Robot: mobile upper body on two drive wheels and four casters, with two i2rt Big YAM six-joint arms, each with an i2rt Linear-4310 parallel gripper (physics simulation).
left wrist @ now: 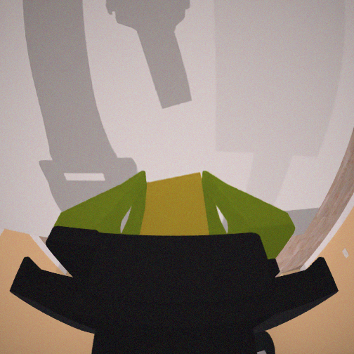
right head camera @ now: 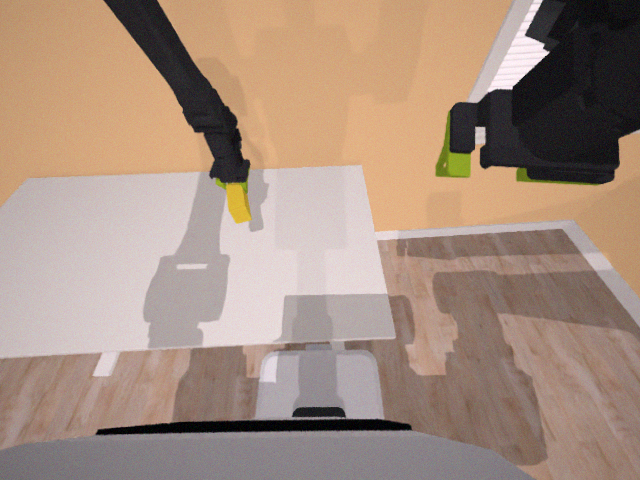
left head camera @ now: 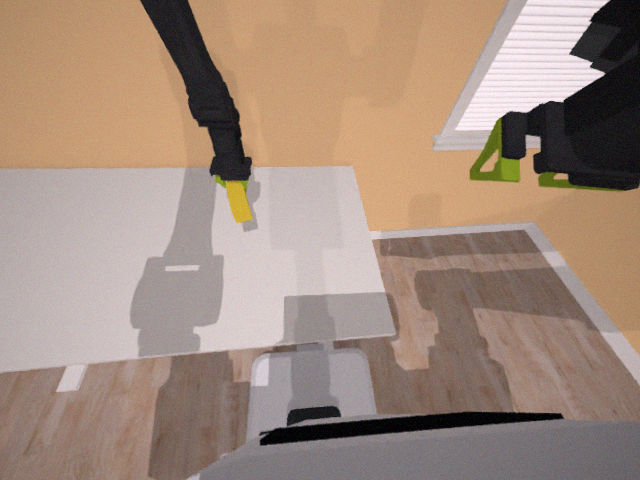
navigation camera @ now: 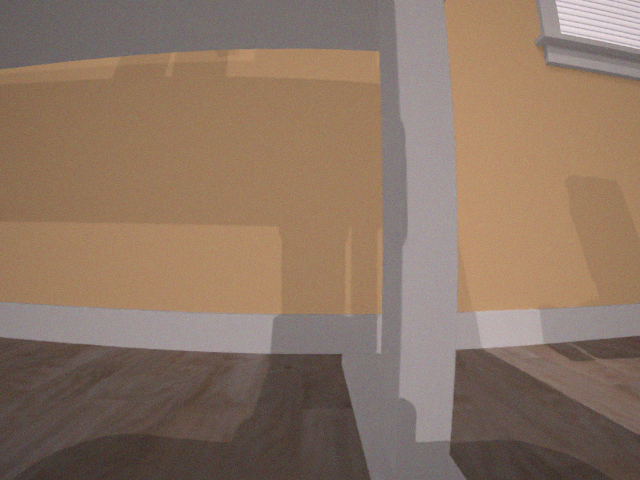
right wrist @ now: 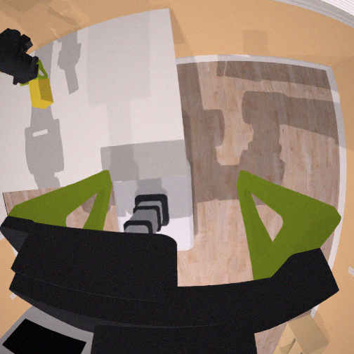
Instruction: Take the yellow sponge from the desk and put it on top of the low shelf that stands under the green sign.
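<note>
The yellow sponge is held between the green fingers of my left gripper, which is shut on it. Its shadow lies apart from it on the white desk, so the sponge hangs above the desk top. My right gripper is open and empty, to the right of the desk. The low shelf and the green sign do not show in these views.
In the navigation camera, a grey-white desk leg stands in front, right of the middle. An orange wall is behind the desk. A window with white blinds is at the right. Wooden floor lies beyond the desk's right edge.
</note>
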